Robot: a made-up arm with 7 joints.
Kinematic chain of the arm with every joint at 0, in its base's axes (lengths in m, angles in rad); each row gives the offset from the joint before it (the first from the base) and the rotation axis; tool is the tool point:
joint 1: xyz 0 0 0.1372 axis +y
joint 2: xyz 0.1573 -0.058 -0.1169 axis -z
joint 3: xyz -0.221 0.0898 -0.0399 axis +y
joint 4: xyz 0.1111 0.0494 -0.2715 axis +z
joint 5: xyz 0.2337 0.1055 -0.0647 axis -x
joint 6: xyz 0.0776 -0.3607 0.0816 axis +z
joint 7: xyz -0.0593 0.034 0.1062 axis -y
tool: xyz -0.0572 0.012 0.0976
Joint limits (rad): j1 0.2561..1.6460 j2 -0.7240..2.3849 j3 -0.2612..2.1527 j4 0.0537..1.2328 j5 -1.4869..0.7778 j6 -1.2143..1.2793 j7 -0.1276..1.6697
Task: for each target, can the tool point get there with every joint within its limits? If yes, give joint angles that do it. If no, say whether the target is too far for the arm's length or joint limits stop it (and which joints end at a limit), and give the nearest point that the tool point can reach.
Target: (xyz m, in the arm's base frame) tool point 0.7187 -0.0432 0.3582
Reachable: no: joint limits stop it (at a limit: joint 1, joint 3, joint 4, joint 5, joint 6) | nearest point 0.5099 -0.0473 0.0928 | short by 0.338 m
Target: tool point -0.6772 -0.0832 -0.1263
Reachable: yes | joints 1.2549 0.3710 0.8252 0.6486 -0.2344 1.0324 1.3337
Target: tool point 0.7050 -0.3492 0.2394
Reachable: no: joint limits stop it (at a limit: joint 1, joint 3, joint 4, joint 5, joint 6, joint 7) | nearest point 0.4789 -0.2440 0.0874 | short by 0.292 m
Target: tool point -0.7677 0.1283 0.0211
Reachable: yes | joints 1.3365 0.8470 0.5781 0.1726 -1.1500 0.0662 0.9429
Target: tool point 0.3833 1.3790 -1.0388
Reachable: no: too far | nearest point 0.2684 0.8748 -0.6863 | short by 0.626 m
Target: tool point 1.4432 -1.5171 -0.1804
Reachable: no: too far | nearest point 0.5165 -0.3475 -0.0751 | short by 1.496 m
